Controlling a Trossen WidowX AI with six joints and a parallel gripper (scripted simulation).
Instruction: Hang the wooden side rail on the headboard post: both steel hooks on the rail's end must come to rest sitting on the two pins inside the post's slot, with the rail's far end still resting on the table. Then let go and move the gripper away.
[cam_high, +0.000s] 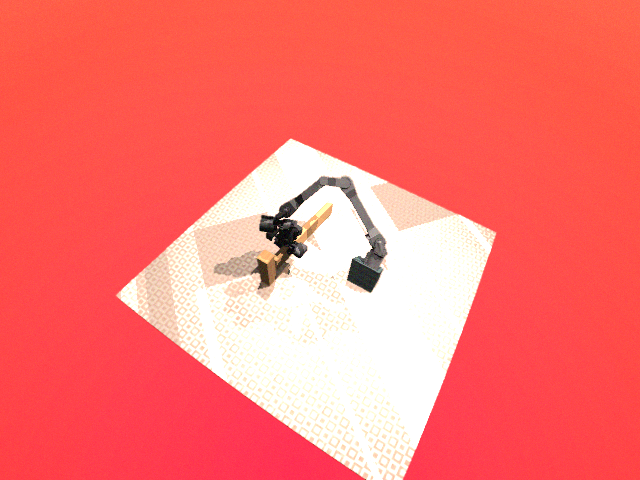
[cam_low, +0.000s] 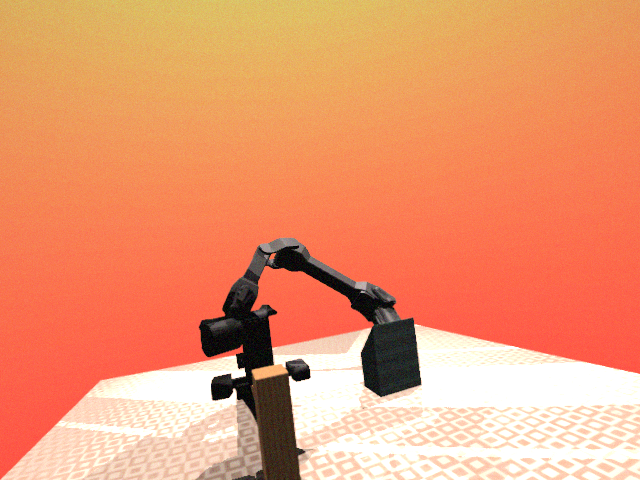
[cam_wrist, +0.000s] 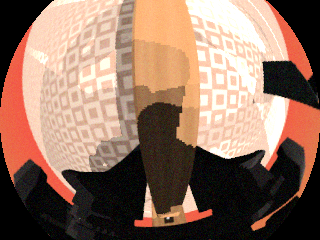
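Right now my gripper tip is 10 mm short of the wooden headboard post, 130 mm to the right of it and 40 mm below it.
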